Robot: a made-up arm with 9 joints. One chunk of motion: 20 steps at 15 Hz.
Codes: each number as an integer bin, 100 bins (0 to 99) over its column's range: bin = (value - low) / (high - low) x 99, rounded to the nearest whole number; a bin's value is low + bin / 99 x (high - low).
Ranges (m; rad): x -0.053..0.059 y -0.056..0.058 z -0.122..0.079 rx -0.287..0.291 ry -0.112..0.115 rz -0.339..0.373
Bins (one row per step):
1: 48 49 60 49 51 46
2: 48 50 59 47 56 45
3: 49 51 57 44 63 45
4: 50 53 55 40 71 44
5: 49 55 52 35 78 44
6: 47 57 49 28 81 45
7: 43 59 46 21 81 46
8: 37 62 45 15 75 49
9: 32 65 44 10 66 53
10: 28 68 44 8 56 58
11: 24 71 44 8 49 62
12: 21 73 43 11 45 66
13: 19 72 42 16 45 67
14: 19 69 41 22 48 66
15: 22 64 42 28 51 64
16: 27 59 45 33 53 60
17: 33 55 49 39 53 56
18: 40 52 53 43 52 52
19: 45 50 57 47 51 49
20: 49 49 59 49 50 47
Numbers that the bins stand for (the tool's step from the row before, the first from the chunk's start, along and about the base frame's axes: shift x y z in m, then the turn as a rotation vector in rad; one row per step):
1: 0.00130 0.00042 -0.00018 -0.00092 0.00494 -0.00817
2: 0.00130 0.00158 -0.00221 -0.01260 0.01640 -0.01536
3: 0.00243 0.00273 -0.00627 -0.03011 0.03245 -0.01536
4: 0.00357 0.00503 -0.01033 -0.05346 0.05080 -0.02256
5: 0.00243 0.00733 -0.01642 -0.08266 0.06685 -0.02256
6: 0.00017 0.00964 -0.02252 -0.12353 0.07373 -0.01536
7: -0.00435 0.01194 -0.02861 -0.16439 0.07373 -0.00817
8: -0.01114 0.01539 -0.03064 -0.19942 0.05997 0.01340
9: -0.01680 0.01885 -0.03267 -0.22862 0.03933 0.04217
10: -0.02132 0.02230 -0.03267 -0.24029 0.01640 0.07813
11: -0.02585 0.02576 -0.03267 -0.24029 0.00035 0.10690
12: -0.02924 0.02806 -0.03470 -0.22278 -0.00882 0.13567
13: -0.03151 0.02691 -0.03673 -0.19359 -0.00882 0.14286
14: -0.03151 0.02345 -0.03876 -0.15856 -0.00194 0.13567
15: -0.02811 0.01770 -0.03673 -0.12353 0.00494 0.12128
16: -0.02245 0.01194 -0.03064 -0.09433 0.00953 0.09252
17: -0.01567 0.00733 -0.02252 -0.05930 0.00953 0.06375
18: -0.00775 0.00388 -0.01439 -0.03595 0.00723 0.03498
19: -0.00209 0.00158 -0.00627 -0.01260 0.00494 0.01340
20: 0.00243 0.00042 -0.00221 -0.00092 0.00265 -0.00098

